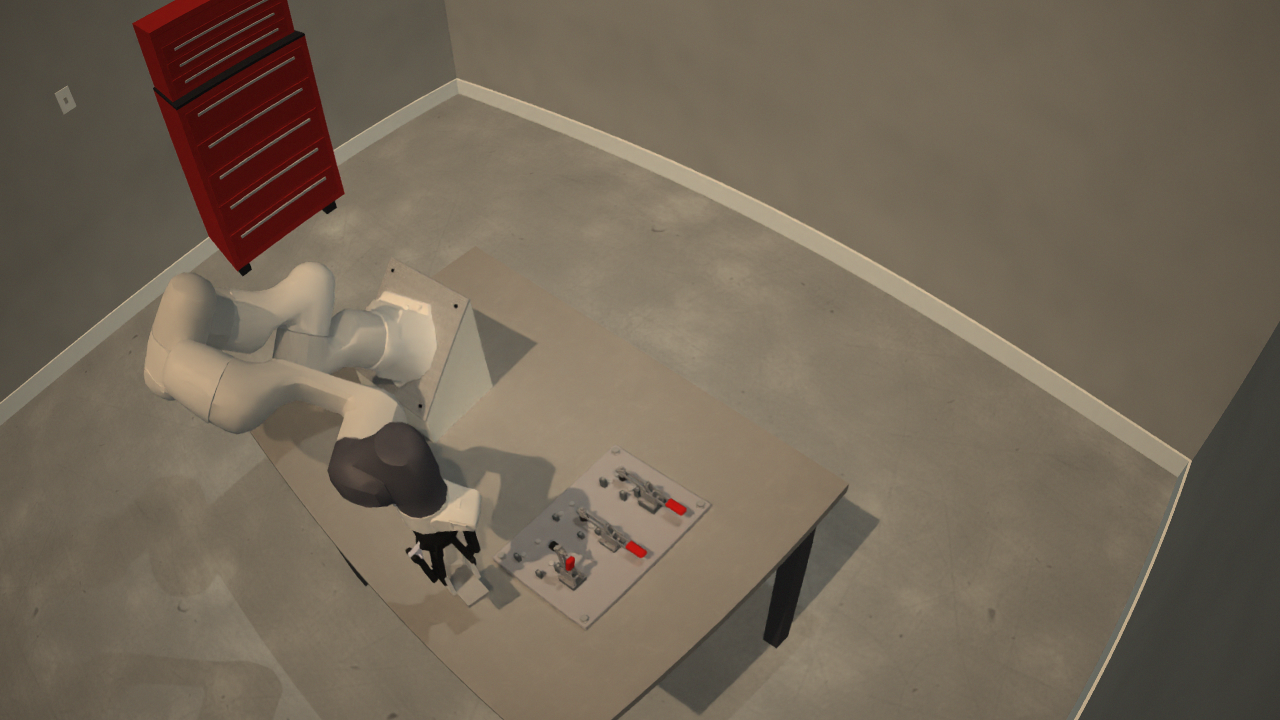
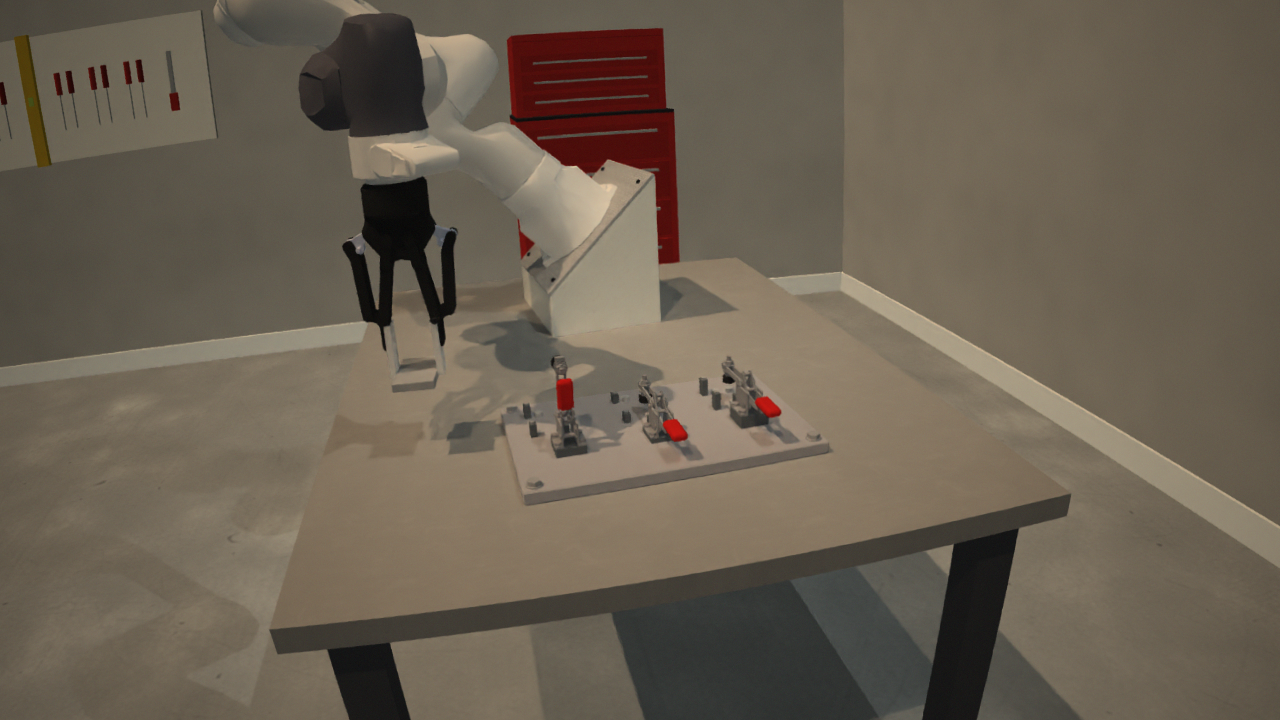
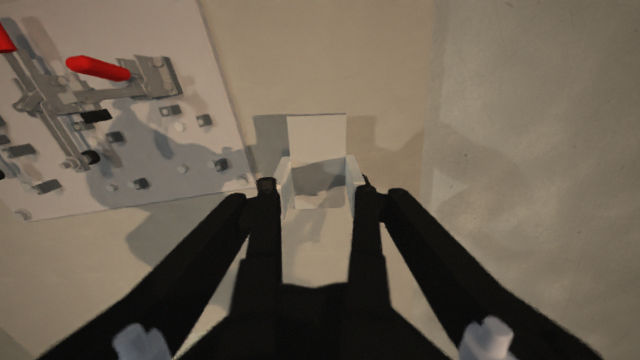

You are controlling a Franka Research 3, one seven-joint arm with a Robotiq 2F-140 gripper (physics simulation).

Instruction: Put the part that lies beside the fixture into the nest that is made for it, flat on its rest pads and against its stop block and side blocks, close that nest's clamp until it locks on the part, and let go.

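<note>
The part, a pale flat plate (image 1: 469,588) (image 2: 414,383) (image 3: 316,137), hangs between the fingertips of my gripper (image 1: 461,571) (image 2: 417,362) (image 3: 318,169). The gripper is shut on it and holds it above the table, beside the fixture plate (image 1: 608,586) (image 2: 626,470) (image 3: 125,25). The fixture has three clamps with red handles. The nearest clamp's handle (image 1: 569,564) (image 2: 564,394) (image 3: 100,68) stands up. The middle handle (image 1: 635,548) (image 2: 674,429) and the far handle (image 1: 675,506) (image 2: 768,406) slant outward and low. Small dark blocks (image 2: 526,410) (image 3: 204,120) and round pads (image 3: 180,126) stand at the nearest nest.
The fixture lies on the table (image 1: 716,555) (image 2: 805,528). The table's side edge runs close by the held part. The robot's white pedestal (image 1: 465,376) (image 2: 608,277) stands at the table's far end. A red tool cabinet (image 1: 259,134) (image 2: 586,76) stands on the floor behind it.
</note>
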